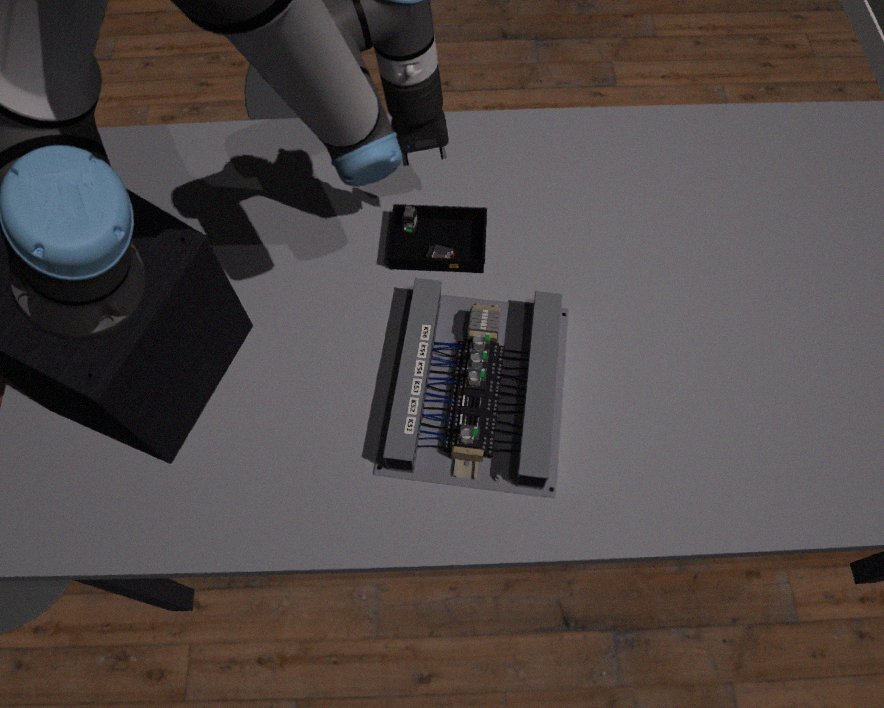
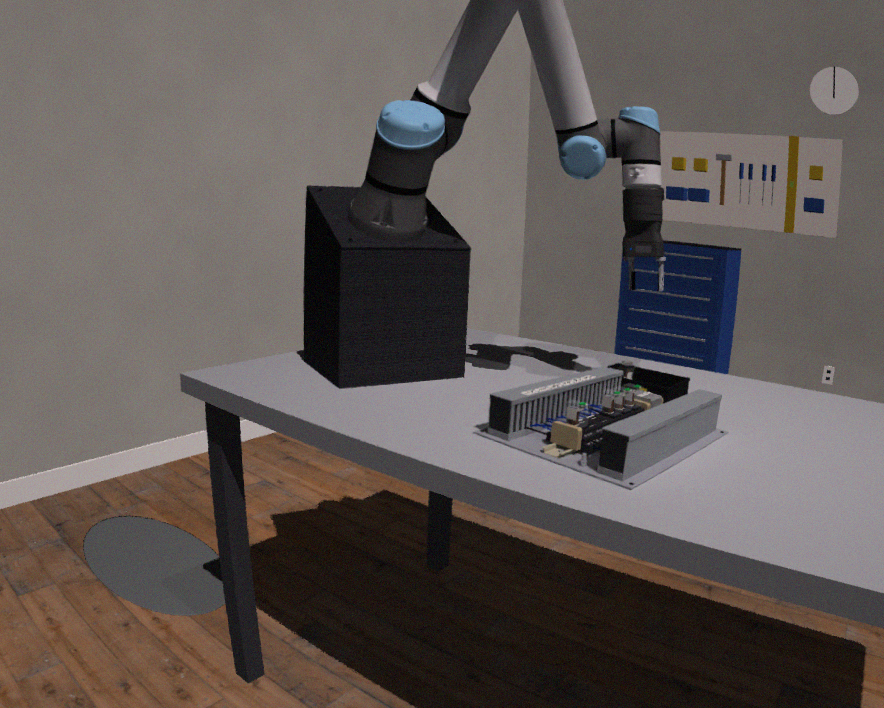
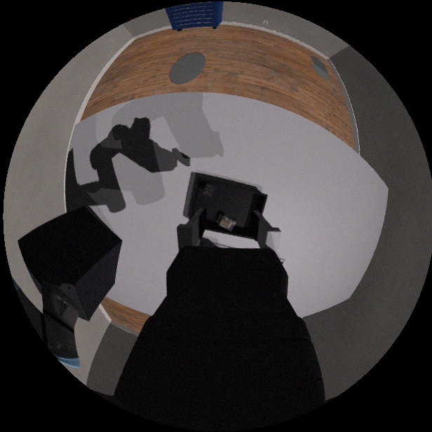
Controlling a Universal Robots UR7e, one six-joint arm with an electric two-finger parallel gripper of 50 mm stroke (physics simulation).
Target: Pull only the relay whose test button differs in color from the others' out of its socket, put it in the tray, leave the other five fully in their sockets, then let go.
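Places are measured from the arm's base along level axes (x ahead, y right, z down), in metres.
Pixels of known places: gripper, fingertip midpoint: point(image 1: 424, 156) point(image 2: 646, 290); arm's base, link origin: point(image 1: 80, 281) point(image 2: 386, 222).
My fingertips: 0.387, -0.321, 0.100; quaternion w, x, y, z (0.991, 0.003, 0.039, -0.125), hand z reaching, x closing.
Ahead of a thing's pixels: the offset from my fingertips to its top centre, as dx, dy, dz. "pt": to the spot under its first point.
My gripper point(image 1: 424, 156) point(image 2: 646, 275) point(image 3: 228, 218) is open and empty, high above the table behind the tray @[pt +0.077, -0.009, +0.191] point(image 1: 472, 230) point(image 3: 232, 192). In the tray, a relay with a red button @[+0.027, +0.057, +0.170] point(image 1: 441, 252) point(image 3: 227, 222) lies near the front wall. A relay with a green button @[-0.033, -0.009, +0.147] point(image 1: 409, 219) point(image 3: 207, 188) is at the left, near the back corner; it looks upright. In the socket row, three green-button relays @[+0.108, +0.295, +0.125] point(image 1: 476, 376) sit toward the tray end and one green-button relay @[+0.104, +0.386, +0.125] point(image 1: 468, 433) sits at the near end. Two empty sockets @[+0.107, +0.310, +0.162] point(image 1: 470, 403) lie between them. Exact seating depth cannot be told.
Grey wire ducts @[+0.012, +0.285, +0.131] point(image 1: 413, 368) @[+0.203, +0.292, +0.131] point(image 1: 540, 383) point(image 2: 664, 435) flank the socket row on the panel, with blue and black wires between. A terminal block @[+0.111, +0.194, +0.147] point(image 1: 484, 320) stands at its tray end. The black robot pedestal point(image 1: 184, 331) point(image 2: 398, 309) point(image 3: 70, 245) stands at the left.
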